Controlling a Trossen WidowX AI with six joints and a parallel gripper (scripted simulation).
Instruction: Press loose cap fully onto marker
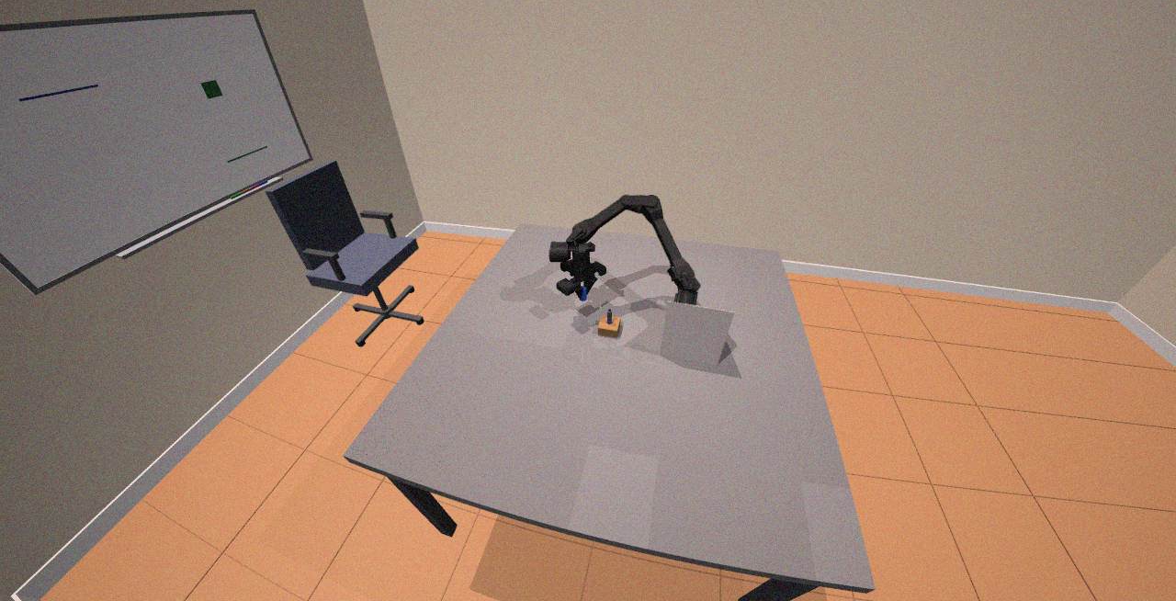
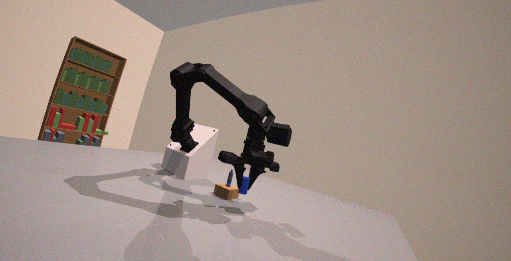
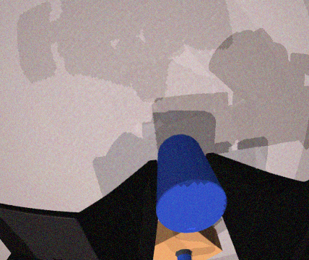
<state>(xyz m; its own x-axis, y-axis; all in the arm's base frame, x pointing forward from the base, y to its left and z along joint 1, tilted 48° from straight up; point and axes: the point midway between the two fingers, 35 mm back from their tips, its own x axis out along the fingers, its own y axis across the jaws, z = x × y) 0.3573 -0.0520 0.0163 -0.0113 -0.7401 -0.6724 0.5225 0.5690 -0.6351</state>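
Now: the tan holder block 120 mm behind my gripper tip, 70 mm to the left of it and 50 mm below it. From my gripper tip the other things lie so: blue cap: 10 mm above.
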